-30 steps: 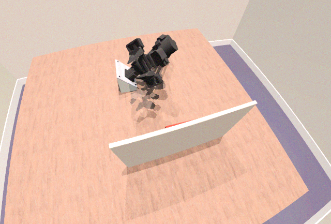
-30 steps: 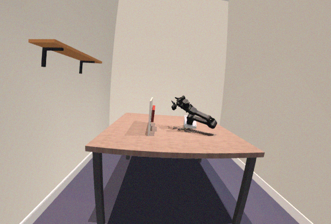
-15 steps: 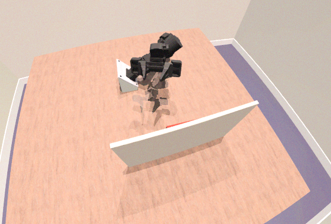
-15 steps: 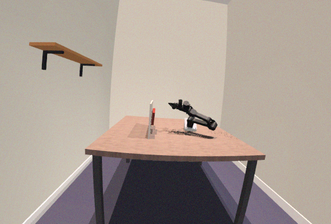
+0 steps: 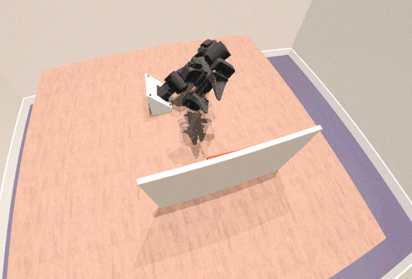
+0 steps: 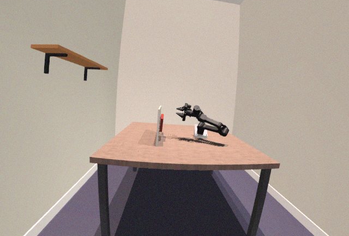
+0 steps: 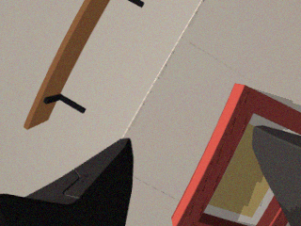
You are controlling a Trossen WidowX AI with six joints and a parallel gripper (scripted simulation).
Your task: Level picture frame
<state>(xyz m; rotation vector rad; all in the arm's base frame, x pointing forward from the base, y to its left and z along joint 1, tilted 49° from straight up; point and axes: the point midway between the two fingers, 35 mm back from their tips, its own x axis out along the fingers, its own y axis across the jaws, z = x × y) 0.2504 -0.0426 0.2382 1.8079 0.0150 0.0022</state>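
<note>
Right now my gripper tip is 13 cm short of the picture frame, 12 cm above it and 5 cm to the right of it. Also, from my gripper tip: wall panel: 14 cm ahead, 13 cm below, 4 cm to the left.
</note>
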